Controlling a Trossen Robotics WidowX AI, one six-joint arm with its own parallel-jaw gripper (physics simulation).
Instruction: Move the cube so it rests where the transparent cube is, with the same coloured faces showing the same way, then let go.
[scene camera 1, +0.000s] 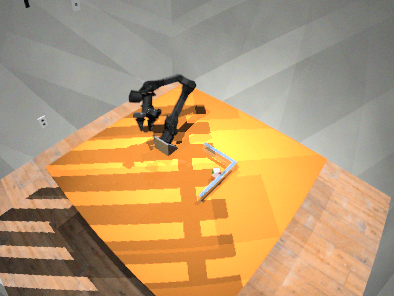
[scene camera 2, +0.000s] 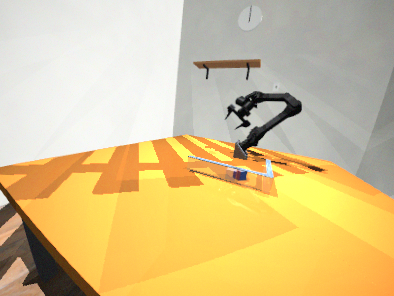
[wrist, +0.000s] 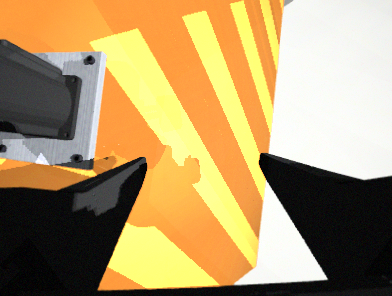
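Seen in the pictures: gripper, fingertip midpoint: (scene camera 1: 146, 131) (scene camera 2: 229, 124) (wrist: 203, 160); arm's base, origin of the base link: (scene camera 1: 165, 141) (scene camera 2: 241, 147) (wrist: 52, 107).
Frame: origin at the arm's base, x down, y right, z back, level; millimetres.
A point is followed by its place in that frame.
The small cube (scene camera 1: 216, 171) (scene camera 2: 242, 174) sits on the orange table inside the angle of a low L-shaped wall. Its white top and a green side show in scene camera 1, blue and red faces in scene camera 2. The transparent cube (scene camera 2: 230, 172) is a pale shape close beside it, partly behind the clear wall; its face colours are too faint to tell. My gripper (scene camera 1: 146, 128) @[x -127, y 105, z 37 mm] (scene camera 2: 231, 123) @[x -127, y 105, z 37 mm] (wrist: 203, 160) @[x -127, y 105, z 37 mm] is open and empty, high above the table near the arm's base, well away from the cube. Neither cube shows in the wrist view.
The L-shaped wall (scene camera 1: 235, 163) @[x 4, y -128, z -422 mm] (scene camera 2: 270, 168) @[x 2, y -141, z -329 mm] is clear with a light blue top edge and stands close to the cube. The arm's metal base plate (scene camera 1: 165, 145) @[x -19, y 39, z -42 mm] (scene camera 2: 240, 150) @[x 10, y 1, z -60 mm] (wrist: 87, 100) @[x -31, y 28, z -9 mm] stands on the orange table (scene camera 1: 295, 155) @[x 61, y -491, z -676 mm] (scene camera 2: 200, 250) @[x 62, y -8, z -725 mm]. Dark shadow bands cross the table.
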